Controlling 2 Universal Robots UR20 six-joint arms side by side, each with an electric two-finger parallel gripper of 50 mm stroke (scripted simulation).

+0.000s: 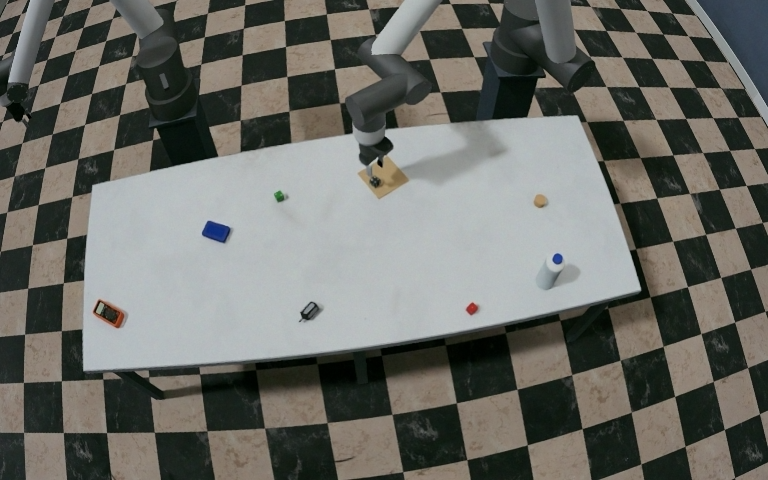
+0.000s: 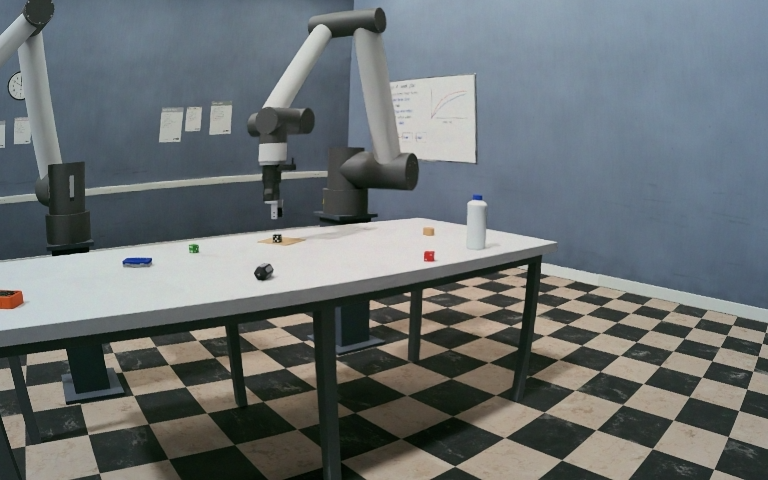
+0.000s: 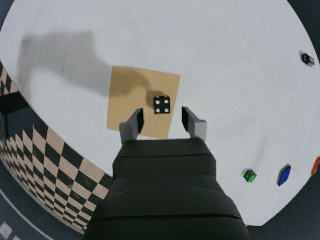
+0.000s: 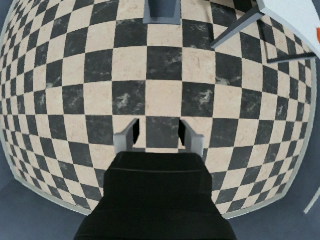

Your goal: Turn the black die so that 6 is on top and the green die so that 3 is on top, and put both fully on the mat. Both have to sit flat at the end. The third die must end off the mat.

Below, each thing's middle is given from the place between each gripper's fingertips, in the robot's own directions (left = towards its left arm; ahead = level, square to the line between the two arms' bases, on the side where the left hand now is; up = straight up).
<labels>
Now: left hand (image 2: 277, 217) 3 cm past the tan mat (image 1: 391, 176), 3 cm to the right of it and 11 cm above it. Also, from my left hand: white bottle (image 2: 477, 210) (48 cm ahead, 54 cm to the left, 2 cm below).
</labels>
